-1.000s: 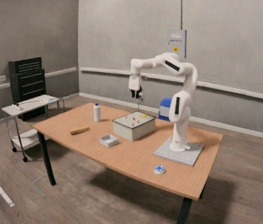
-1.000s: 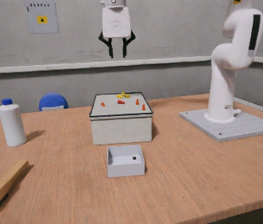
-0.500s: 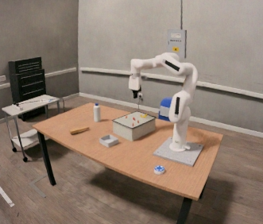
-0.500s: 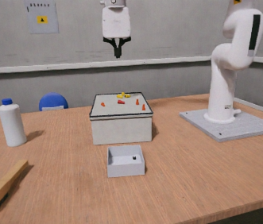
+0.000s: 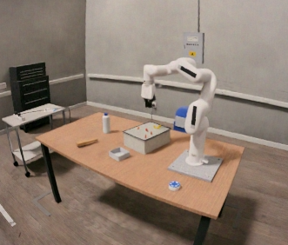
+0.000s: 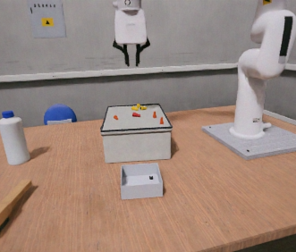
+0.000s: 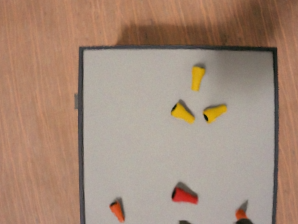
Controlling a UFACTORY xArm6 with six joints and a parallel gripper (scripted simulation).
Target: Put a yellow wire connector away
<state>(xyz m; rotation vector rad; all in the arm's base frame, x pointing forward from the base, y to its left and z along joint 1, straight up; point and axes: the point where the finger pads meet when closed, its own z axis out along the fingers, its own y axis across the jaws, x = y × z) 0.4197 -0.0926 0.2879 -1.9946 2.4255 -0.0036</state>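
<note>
Now: hand 220 mm above the grey tool case and 10 mm to the right of it. Round my hand: white bottle (400 mm ahead, 220 mm below, 20 mm to the left); white round object (420 mm behind, 400 mm to the left, 290 mm below); wooden brush (370 mm ahead, 290 mm to the left, 290 mm below).
</note>
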